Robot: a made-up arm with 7 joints. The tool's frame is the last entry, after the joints.
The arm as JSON. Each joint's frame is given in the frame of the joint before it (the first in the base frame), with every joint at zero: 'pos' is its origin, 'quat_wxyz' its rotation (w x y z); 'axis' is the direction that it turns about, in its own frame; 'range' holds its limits. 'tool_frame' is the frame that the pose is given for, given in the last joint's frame.
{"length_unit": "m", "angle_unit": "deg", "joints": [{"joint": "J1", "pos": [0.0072, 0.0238, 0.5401], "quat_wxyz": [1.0, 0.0, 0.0, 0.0], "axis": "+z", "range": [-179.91, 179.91]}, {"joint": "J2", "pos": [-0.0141, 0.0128, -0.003], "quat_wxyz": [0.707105, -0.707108, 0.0, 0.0], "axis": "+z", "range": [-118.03, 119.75]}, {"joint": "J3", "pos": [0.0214, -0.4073, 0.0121], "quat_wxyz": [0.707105, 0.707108, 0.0, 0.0], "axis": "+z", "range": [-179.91, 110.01]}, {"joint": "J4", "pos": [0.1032, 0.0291, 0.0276], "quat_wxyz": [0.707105, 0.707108, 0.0, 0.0], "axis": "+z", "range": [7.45, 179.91]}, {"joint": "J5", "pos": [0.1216, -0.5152, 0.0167], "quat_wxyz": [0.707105, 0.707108, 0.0, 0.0], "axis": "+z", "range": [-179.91, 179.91]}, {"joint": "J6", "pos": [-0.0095, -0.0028, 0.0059], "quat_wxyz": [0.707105, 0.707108, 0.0, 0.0], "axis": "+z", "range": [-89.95, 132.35]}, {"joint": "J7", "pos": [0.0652, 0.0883, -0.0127], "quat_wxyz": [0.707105, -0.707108, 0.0, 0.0], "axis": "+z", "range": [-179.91, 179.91]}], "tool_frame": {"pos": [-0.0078, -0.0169, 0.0], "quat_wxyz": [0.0, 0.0, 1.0, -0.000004]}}
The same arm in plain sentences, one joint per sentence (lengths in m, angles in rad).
The arm has seven revolute joints in a row. What follows holds with every joint at zero, and every direction is one of the base frame's.
Joint 1 lies 0.0072 m along +x and 0.0238 m along +y and 0.5401 m along +z from the base frame's origin and rotates about +z, from -3.1400 to 3.1400 rad.
Joint 2 lies 0.0141 m along -x and 0.0128 m along +y and 0.0030 m along -z from joint 1 and rotates about +y, from -2.0600 to 2.0900 rad.
Joint 3 lies 0.0214 m along +x and 0.0121 m along +y and 0.4073 m along +z from joint 2 and rotates about +z, from -3.1400 to 1.9200 rad.
Joint 4 lies 0.1032 m along +x and 0.0291 m along +y and 0.0276 m along +z from joint 3 and rotates about -y, from 0.1300 to 3.1400 rad.
Joint 5 lies 0.1216 m along +x and 0.0167 m along -y and 0.5152 m along -z from joint 4 and rotates about -z, from -3.1400 to 3.1400 rad.
Joint 6 lies 0.0095 m along -x and 0.0028 m along +y and 0.0059 m along -z from joint 5 and rotates about +y, from -1.5699 to 2.3099 rad.
Joint 7 lies 0.0652 m along +x and 0.0127 m along -y and 0.0883 m along -z from joint 6 and rotates about -z, from -3.1400 to 3.1400 rad.
The tool frame, which is the frame that the pose is given for, lies 0.0078 m along -x and 0.0169 m along +y from joint 7; its axes are the base frame's turned by roll 0.0000, pitch 0.0000 and yaw 3.1416 rad (as in URDF: about the fixed x, then y, then z).

